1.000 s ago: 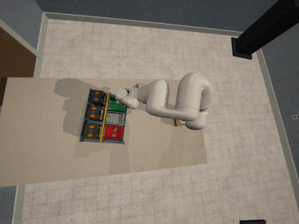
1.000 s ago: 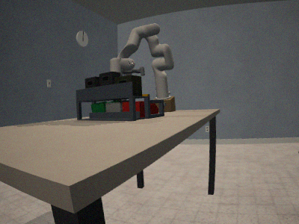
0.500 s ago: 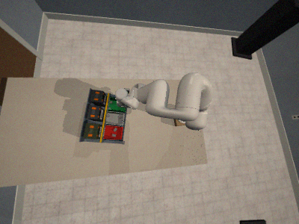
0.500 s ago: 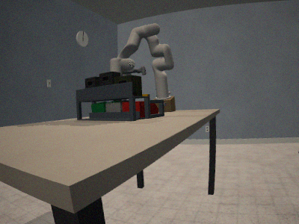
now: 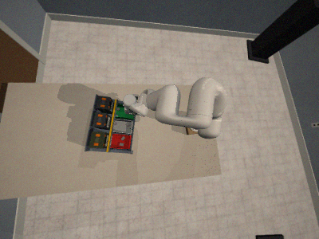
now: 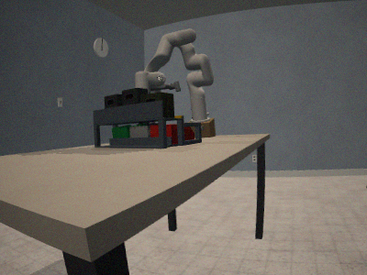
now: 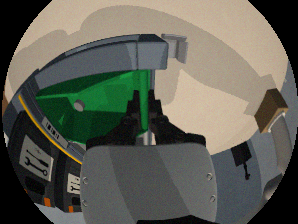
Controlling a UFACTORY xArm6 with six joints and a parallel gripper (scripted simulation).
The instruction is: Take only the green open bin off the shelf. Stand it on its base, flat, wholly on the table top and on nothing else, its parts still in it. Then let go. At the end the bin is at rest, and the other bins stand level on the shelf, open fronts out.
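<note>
Now: hand 8 cm short of the green open bin and 1 cm above it. Round my hand: yellow strip: 13 cm ahead, 11 cm to the left, 4 cm above; red bin: 22 cm to the left, 8 cm ahead, 2 cm below; grey bin: 11 cm to the left, 8 cm ahead, 2 cm below.
</note>
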